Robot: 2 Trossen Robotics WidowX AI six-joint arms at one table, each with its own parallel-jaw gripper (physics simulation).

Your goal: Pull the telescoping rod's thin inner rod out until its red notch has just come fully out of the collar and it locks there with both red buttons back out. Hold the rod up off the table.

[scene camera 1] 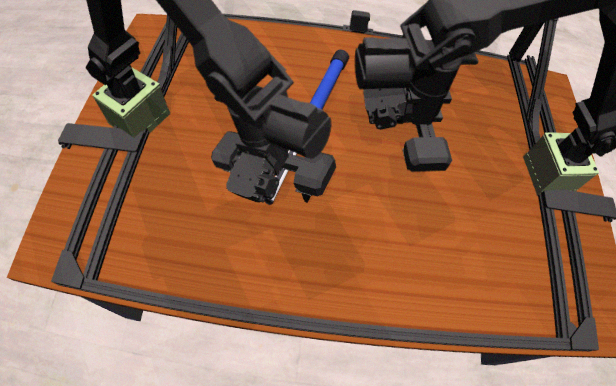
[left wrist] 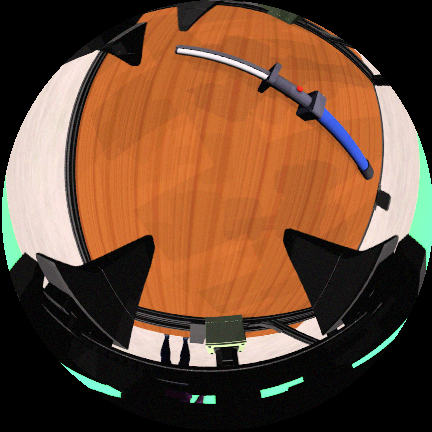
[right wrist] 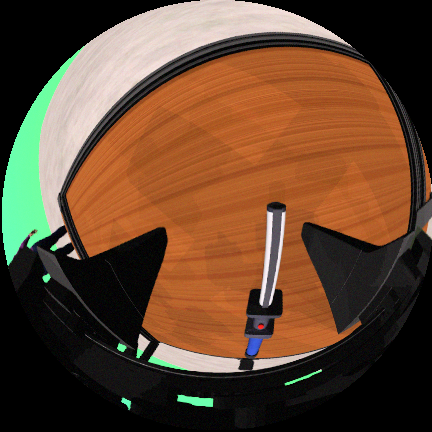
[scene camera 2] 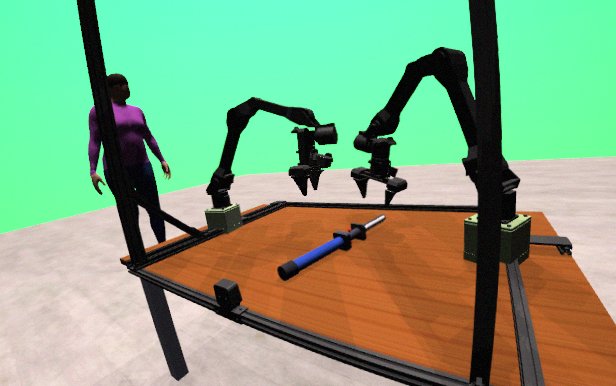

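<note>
The telescoping rod lies on the table. Its blue tube [scene camera 1: 328, 82] [scene camera 2: 320, 254] [left wrist: 345, 137] [right wrist: 254, 345] has a black end cap. A dark grey collar [scene camera 2: 356, 234] [left wrist: 286, 89] with two square flanges shows one red button [scene camera 2: 349, 230] [left wrist: 300, 89] [right wrist: 260, 326]. The thin silver-white inner rod [scene camera 2: 376, 222] [left wrist: 220, 57] [right wrist: 273, 250] sticks out of it; no red notch shows. My right gripper [scene camera 2: 376, 200] [right wrist: 236, 232] is open and empty above the inner rod, hiding the collar in scene camera 1. My left gripper [scene camera 2: 310, 191] [left wrist: 219, 239] is open and empty, high above the table, off to the rod's side.
Dark metal rails [scene camera 1: 320, 317] run around the wooden table [scene camera 1: 450, 285] [scene camera 2: 425, 300]. A small black box [scene camera 1: 360, 21] [scene camera 2: 227, 294] stands on the rail beyond the blue end. Dark upright posts [scene camera 2: 484, 150] rise at the table's edge. A person [scene camera 2: 129, 135] stands beyond the table in scene camera 2.
</note>
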